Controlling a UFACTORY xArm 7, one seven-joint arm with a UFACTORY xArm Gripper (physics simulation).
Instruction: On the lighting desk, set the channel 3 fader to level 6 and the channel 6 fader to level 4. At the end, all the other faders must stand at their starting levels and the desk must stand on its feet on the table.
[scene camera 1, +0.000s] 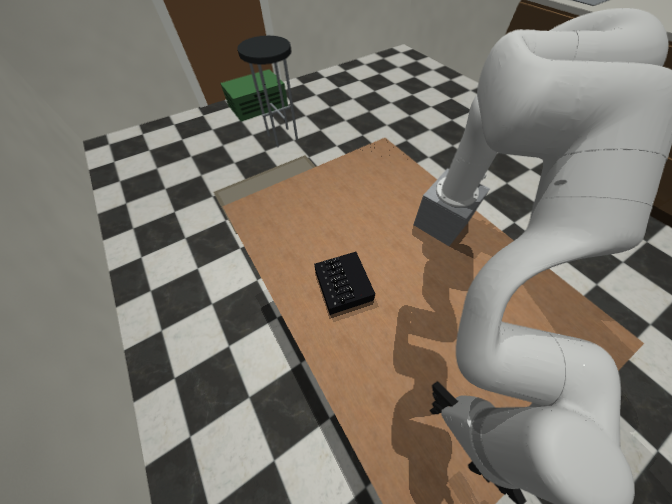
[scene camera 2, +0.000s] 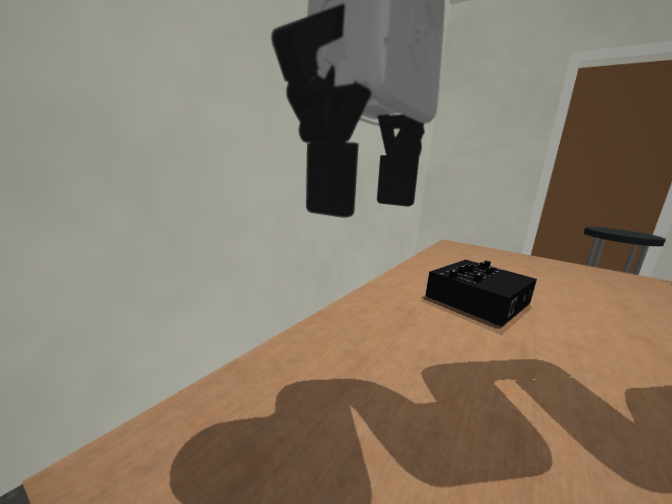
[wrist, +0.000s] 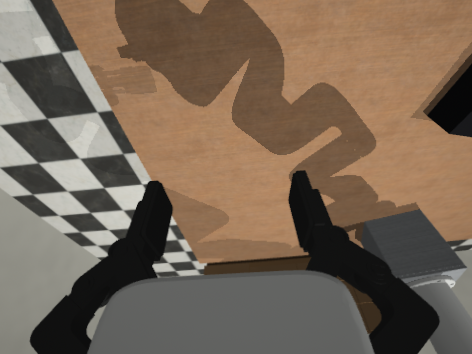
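Seen in the pictures: gripper, fingertip midpoint: (scene camera 1: 454, 433) (scene camera 2: 367, 208) (wrist: 228, 189); arm's base, origin of the base link: (scene camera 1: 456, 191) (wrist: 423, 286).
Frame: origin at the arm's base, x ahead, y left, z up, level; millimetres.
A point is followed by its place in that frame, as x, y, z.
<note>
The lighting desk (scene camera 1: 359, 277) {395, 38, -120} (scene camera 2: 466, 299) {450, 94, -148} (wrist: 454, 107) {417, 102, -144} is a black box. It stands upright on the wooden table (scene camera 1: 282, 217) {479, -358, -175} (scene camera 2: 347, 336) {571, 300, -175} (wrist: 200, 165) {315, 511, -175}. Its small black faders and white scale marks cover one part of its top; they are too small to read channels or levels. In the wrist view a dark corner of the desk shows at the right edge, and the faders do not show. My gripper (scene camera 1: 454, 438) {484, 441, 33} (scene camera 2: 362, 208) {484, 441, 33} (wrist: 228, 189) {484, 441, 33} is open and empty. It hangs high above the table, well apart from the desk.
The arm's grey base block (scene camera 1: 442, 217) {65, 29, -55} (wrist: 412, 242) {66, 14, -88} stands at the table's edge. A black stool (scene camera 1: 264, 48) (scene camera 2: 624, 237) and a green crate (scene camera 1: 252, 86) stand on the floor beyond the table. A wall (scene camera 2: 162, 189) rises behind the table in scene camera 2. The arm's shadow falls across the table.
</note>
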